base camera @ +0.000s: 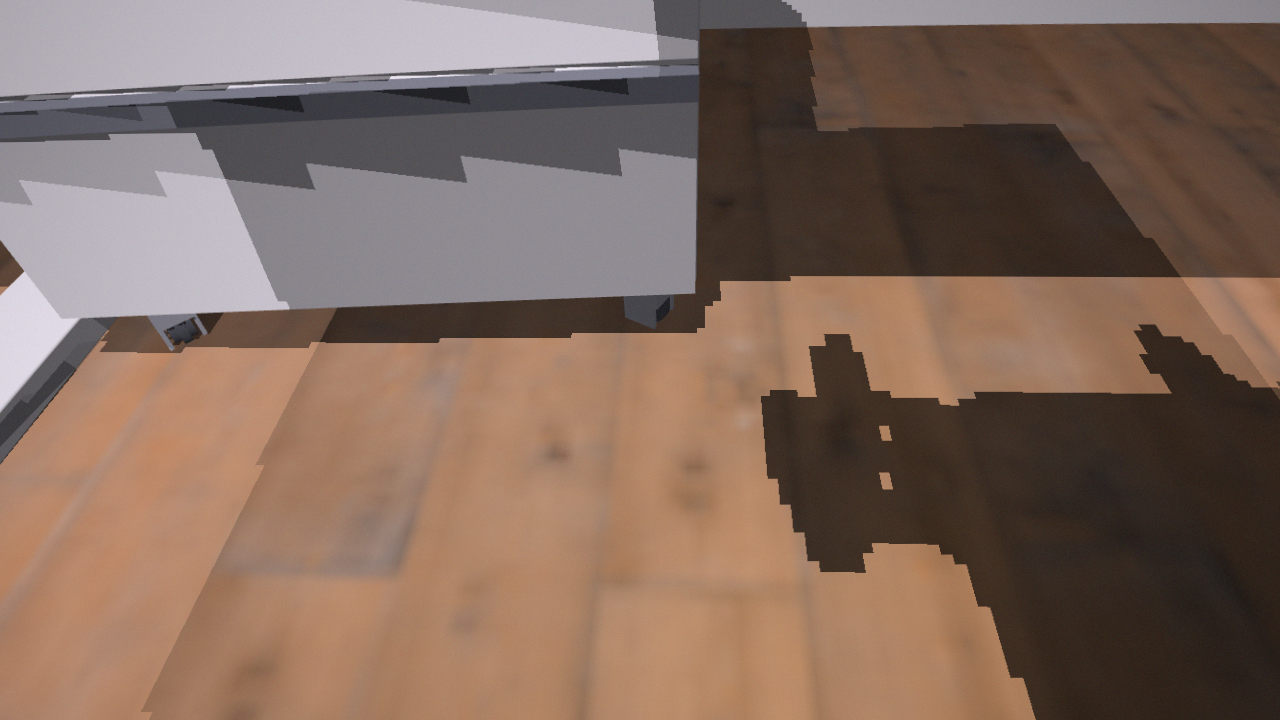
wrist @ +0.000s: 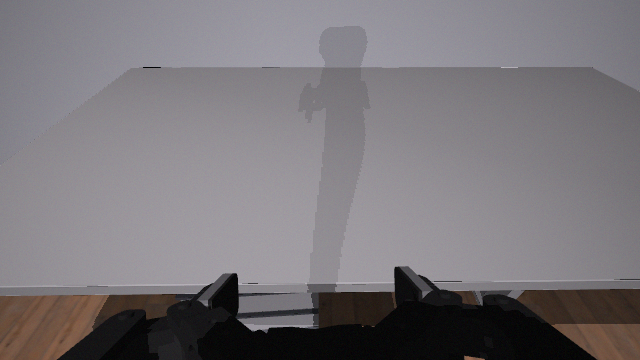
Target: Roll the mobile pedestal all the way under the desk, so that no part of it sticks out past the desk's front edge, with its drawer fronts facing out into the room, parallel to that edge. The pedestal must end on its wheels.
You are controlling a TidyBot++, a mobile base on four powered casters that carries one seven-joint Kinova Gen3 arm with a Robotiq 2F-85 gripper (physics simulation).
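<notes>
The pedestal [base camera: 447, 223] [wrist: 280, 303] is light grey. In the base view its broad face, with a dark horizontal groove, faces the camera; its lower edge slants slightly. Casters [base camera: 181, 331] [base camera: 648, 309] show beneath it, at the floor. In the wrist view part of its grooved face shows below the desk's front edge, left of centre, partly hidden by the gripper. The desk [wrist: 150, 175] shows its grey top. Whether the pedestal sticks out past the edge, I cannot tell. My gripper [wrist: 316, 287] is open and empty, over the desk's front edge.
A white object [base camera: 28, 344] with a dark lower band stands at the base view's left edge. A pale desk leg [wrist: 495, 296] shows right of the gripper. A grey wall [wrist: 150, 30] is behind the desk. Robot shadows lie on the wooden floor [base camera: 501, 501].
</notes>
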